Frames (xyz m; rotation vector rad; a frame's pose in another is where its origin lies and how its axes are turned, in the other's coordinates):
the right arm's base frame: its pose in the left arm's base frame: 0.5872 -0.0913 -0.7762 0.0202 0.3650 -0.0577
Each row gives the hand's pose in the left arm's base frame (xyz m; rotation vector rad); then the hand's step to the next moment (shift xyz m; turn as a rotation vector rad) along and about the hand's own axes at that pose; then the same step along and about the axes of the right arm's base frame.
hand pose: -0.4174 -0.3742 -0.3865 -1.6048 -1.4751 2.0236
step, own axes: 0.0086 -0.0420 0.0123 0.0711 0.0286 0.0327
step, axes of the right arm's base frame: -0.0391 0.0176 0.0122 -0.0163 0.0093 -0.0812
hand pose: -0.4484 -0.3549 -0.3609 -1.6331 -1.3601 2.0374
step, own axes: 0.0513 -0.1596 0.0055 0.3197 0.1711 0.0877
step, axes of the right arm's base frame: -0.1137 0.1147 0.0452 -0.0015 0.0531 -0.3693
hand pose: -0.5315 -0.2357 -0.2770 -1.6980 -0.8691 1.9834
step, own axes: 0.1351 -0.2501 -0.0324 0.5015 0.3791 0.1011
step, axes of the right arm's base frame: -0.0567 0.2765 0.0466 0.0728 0.0118 -0.6325
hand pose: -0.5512 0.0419 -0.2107 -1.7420 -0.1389 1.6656
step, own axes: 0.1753 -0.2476 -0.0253 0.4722 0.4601 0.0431
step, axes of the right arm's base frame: 0.1274 0.2745 0.0332 0.1025 -0.0867 -0.6469
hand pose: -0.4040 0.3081 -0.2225 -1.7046 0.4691 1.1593
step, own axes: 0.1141 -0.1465 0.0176 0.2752 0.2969 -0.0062
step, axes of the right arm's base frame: 0.1468 0.1116 0.0281 0.0606 -0.0910 -0.3898
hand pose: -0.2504 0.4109 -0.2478 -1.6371 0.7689 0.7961
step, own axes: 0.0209 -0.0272 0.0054 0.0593 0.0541 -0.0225
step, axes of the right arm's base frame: 0.0320 0.0106 0.0085 0.0205 -0.0378 -0.0714
